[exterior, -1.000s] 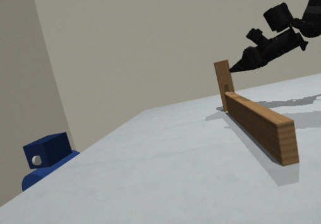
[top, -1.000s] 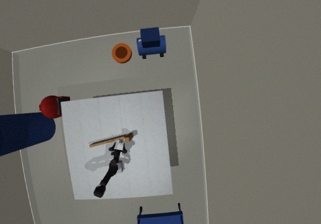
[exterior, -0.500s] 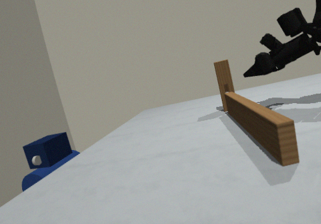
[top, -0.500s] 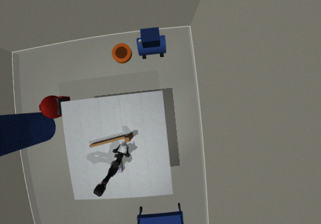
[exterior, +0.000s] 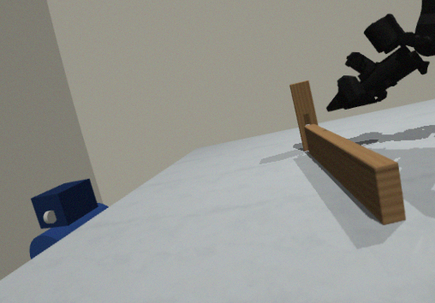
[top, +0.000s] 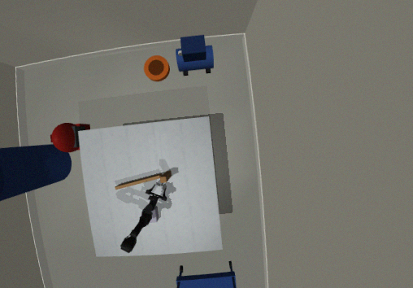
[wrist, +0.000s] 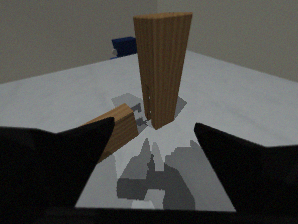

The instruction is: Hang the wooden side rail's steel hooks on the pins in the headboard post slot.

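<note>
Right now my gripper tip is 8 cm short of the headboard post, 5 cm to the left of it and 1 cm above it.
</note>
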